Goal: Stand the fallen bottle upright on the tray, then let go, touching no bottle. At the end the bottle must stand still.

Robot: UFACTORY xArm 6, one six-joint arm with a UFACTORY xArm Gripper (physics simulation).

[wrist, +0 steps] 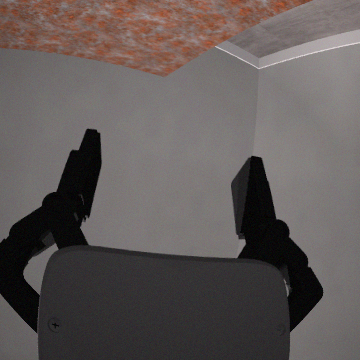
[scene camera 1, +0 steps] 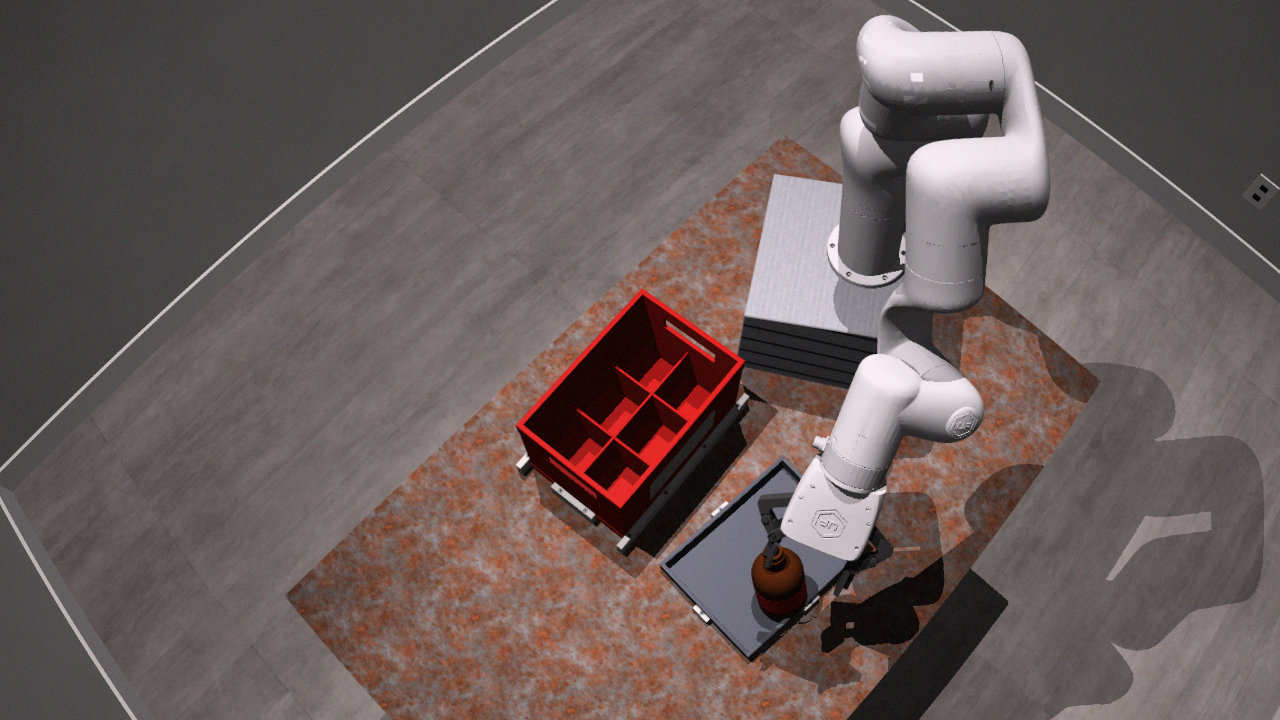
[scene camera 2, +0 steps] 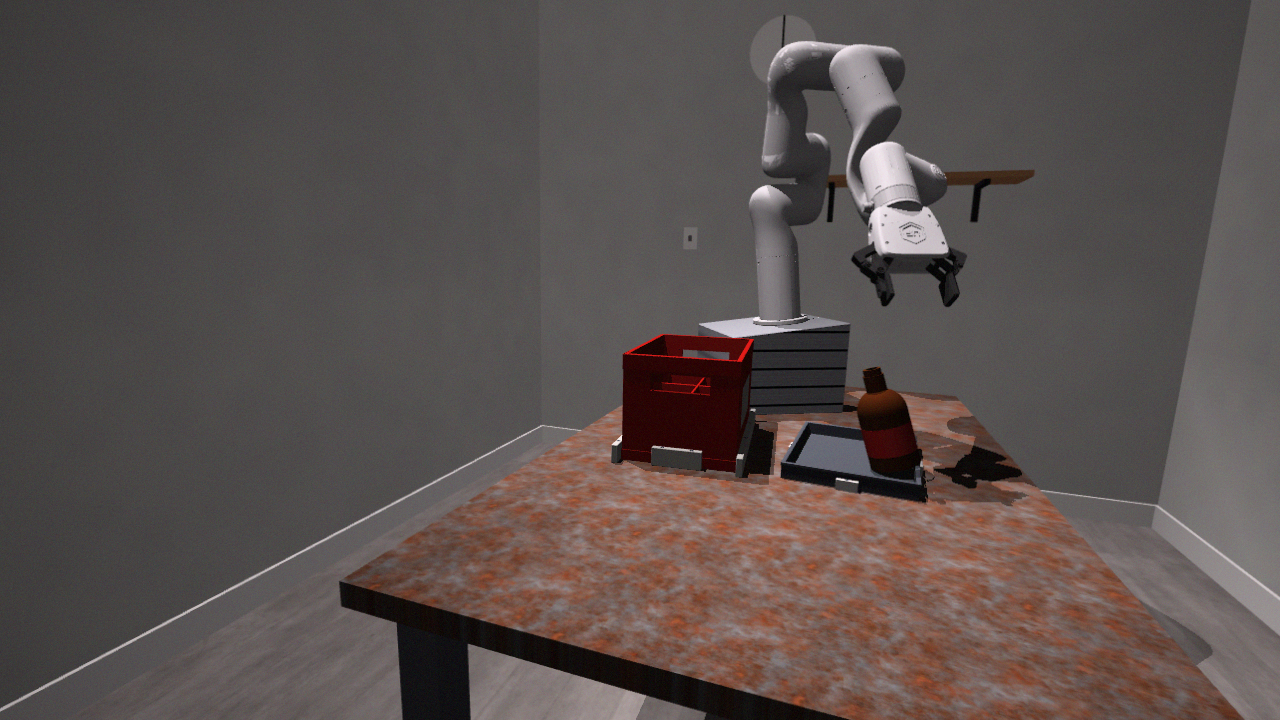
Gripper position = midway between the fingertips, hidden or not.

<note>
I see my gripper [scene camera 1: 803, 575] and a brown bottle [scene camera 2: 883, 415].
The brown bottle shows as well in scene camera 1 [scene camera 1: 781, 591]. My gripper is seen too in the wrist view [wrist: 172, 157] and in scene camera 2 [scene camera 2: 920, 301]. The wrist view misses the brown bottle: it is out of frame.
</note>
